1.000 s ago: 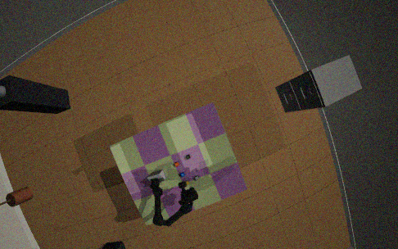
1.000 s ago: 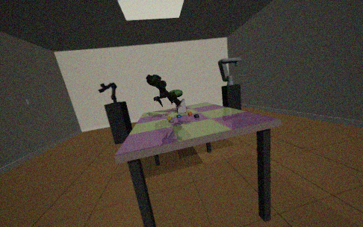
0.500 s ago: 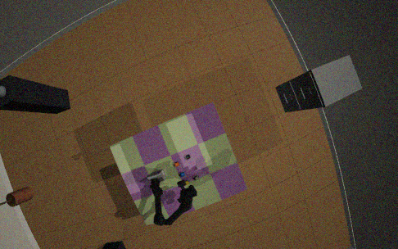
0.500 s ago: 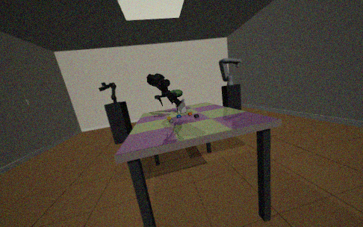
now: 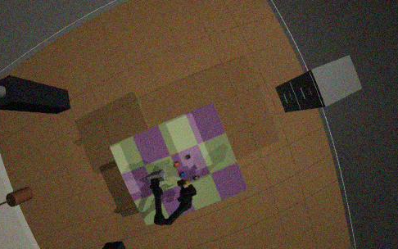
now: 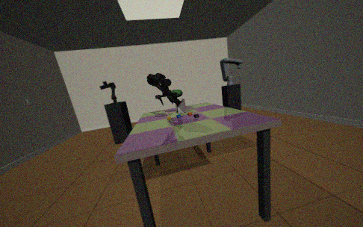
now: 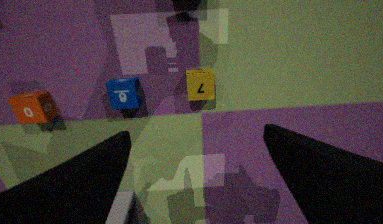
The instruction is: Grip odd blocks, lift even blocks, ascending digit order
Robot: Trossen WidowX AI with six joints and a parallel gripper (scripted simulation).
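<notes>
Right now my gripper tip is 19 cm to the right of the orange block, 12 cm above it and 4 cm past it. From my gripper tip the other things lie so: grey block: 12 cm below, 10 cm ahead, 1 cm to the left; blue block: 12 cm below, 8 cm to the left, 2 cm behind; yellow block: 12 cm below, 1 cm to the right.
</notes>
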